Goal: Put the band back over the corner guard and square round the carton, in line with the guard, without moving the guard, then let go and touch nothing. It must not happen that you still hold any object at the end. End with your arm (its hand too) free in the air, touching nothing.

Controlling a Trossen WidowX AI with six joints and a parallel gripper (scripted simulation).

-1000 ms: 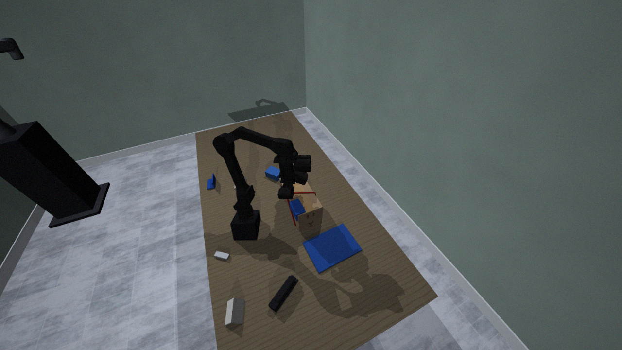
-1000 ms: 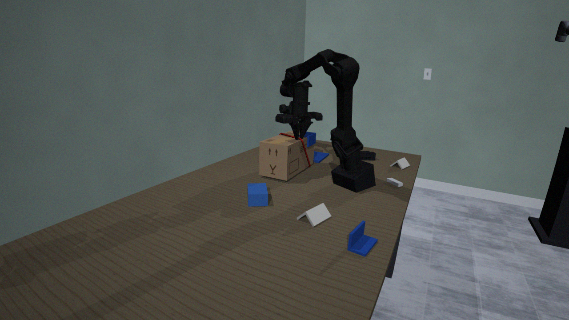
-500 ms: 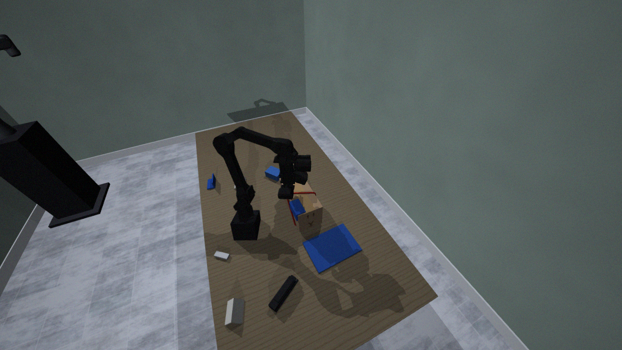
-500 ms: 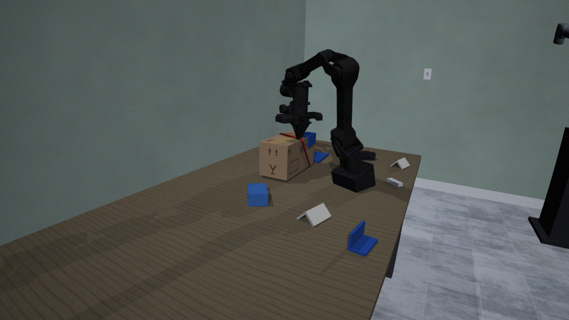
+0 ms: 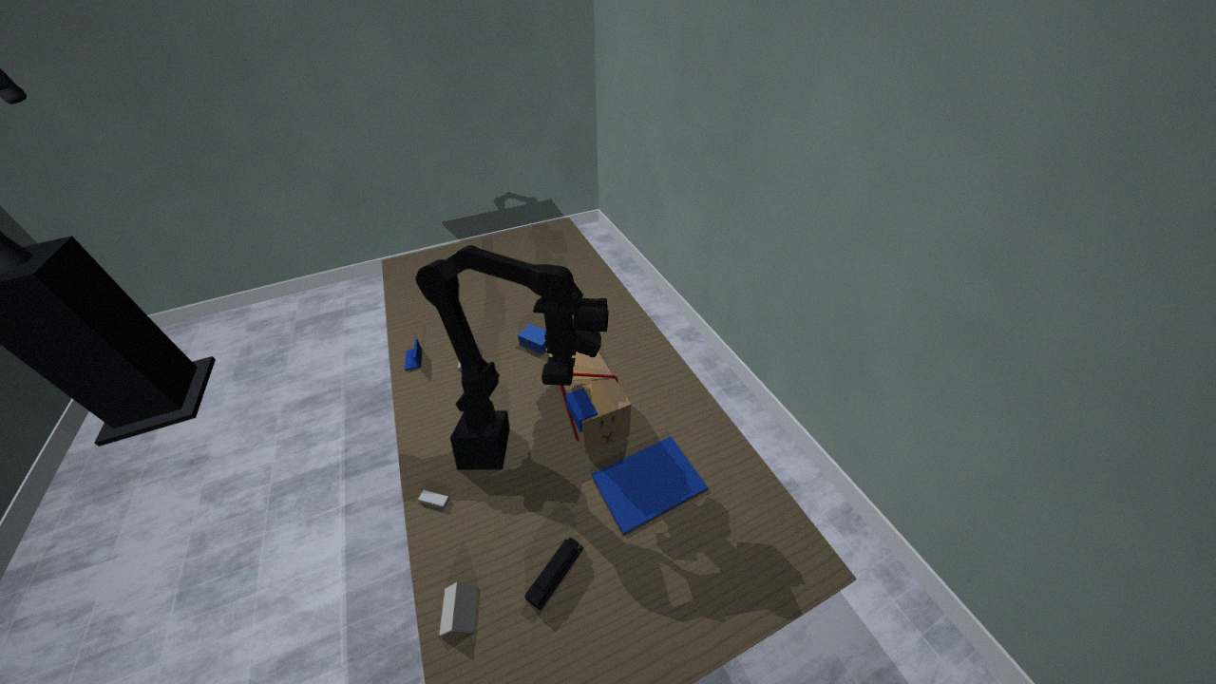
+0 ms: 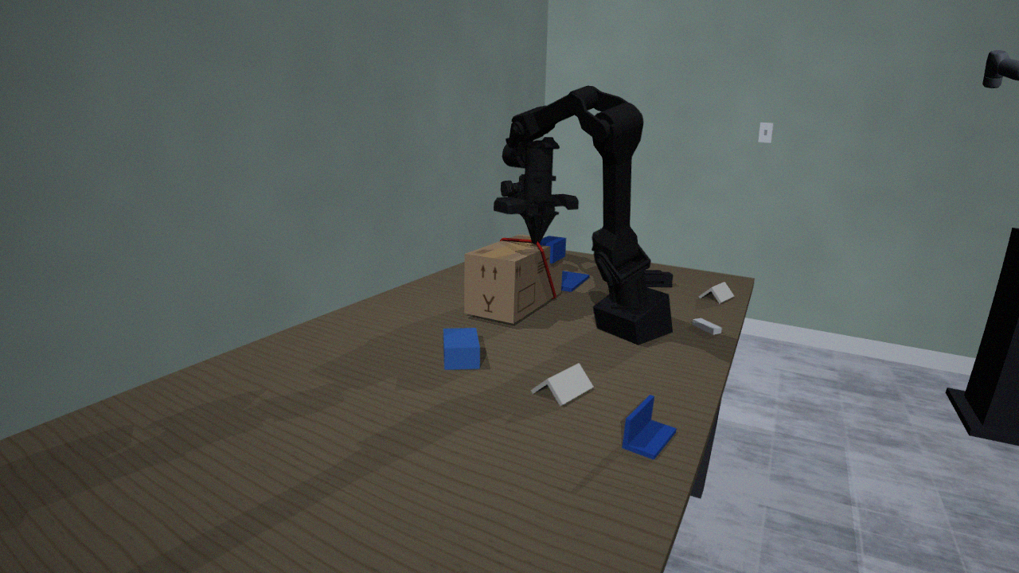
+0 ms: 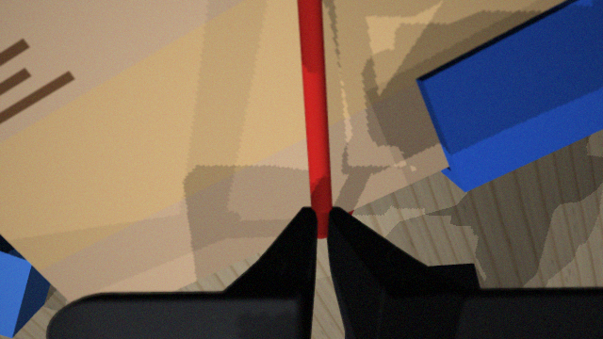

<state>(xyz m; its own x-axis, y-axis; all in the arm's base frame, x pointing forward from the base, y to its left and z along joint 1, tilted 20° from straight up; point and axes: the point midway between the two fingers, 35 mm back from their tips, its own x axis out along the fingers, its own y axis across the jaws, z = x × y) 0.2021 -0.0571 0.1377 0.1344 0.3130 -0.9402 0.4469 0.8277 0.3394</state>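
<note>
The cardboard carton is 110 mm below my hand, 50 mm ahead of it and 10 mm to the right of it. The rest, counted from my hand: blue block 290 mm to the left, 170 mm below; then flat blue mat 260 mm to the right, 190 mm below, 100 mm ahead.
</note>
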